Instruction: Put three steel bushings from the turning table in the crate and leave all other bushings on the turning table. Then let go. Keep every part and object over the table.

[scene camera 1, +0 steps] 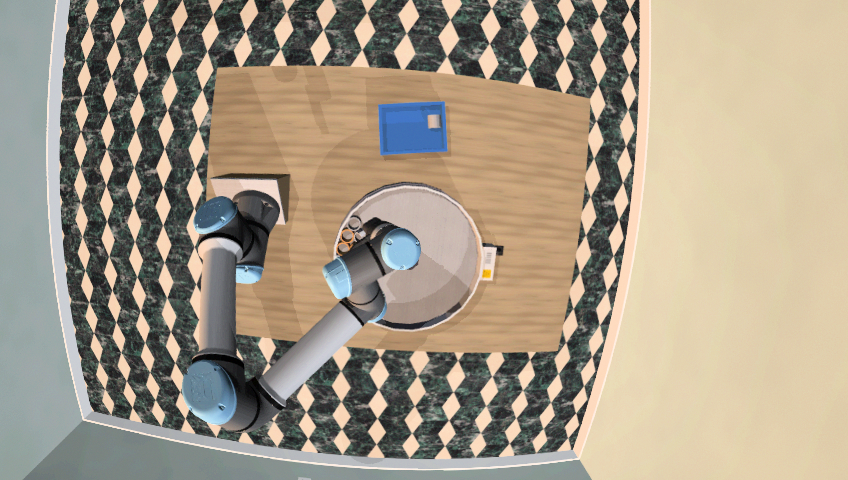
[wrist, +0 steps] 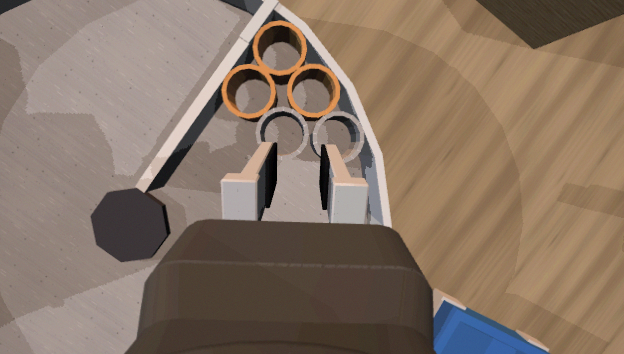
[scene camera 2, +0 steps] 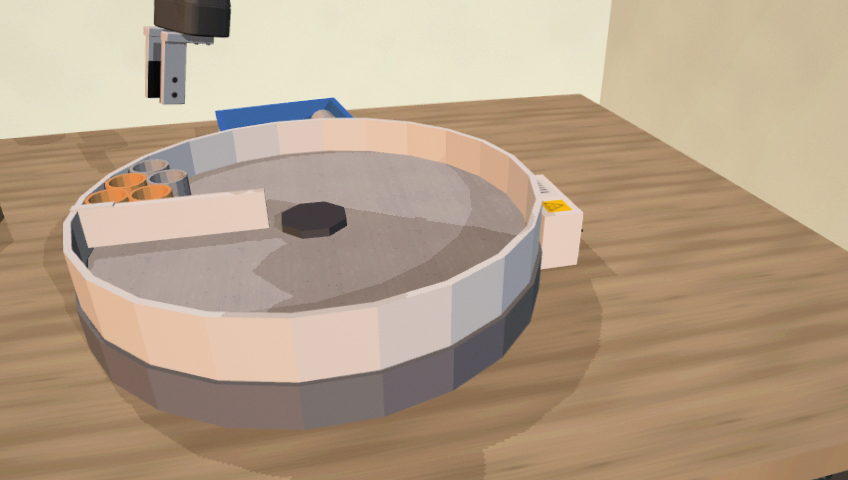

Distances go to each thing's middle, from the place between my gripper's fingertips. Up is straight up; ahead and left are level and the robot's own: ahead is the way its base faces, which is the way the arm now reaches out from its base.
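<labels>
There's the blue crate [scene camera 1: 403,127], and it's 11 cm ahead of my hand, 14 cm below it and 29 cm to the left of it.
</labels>
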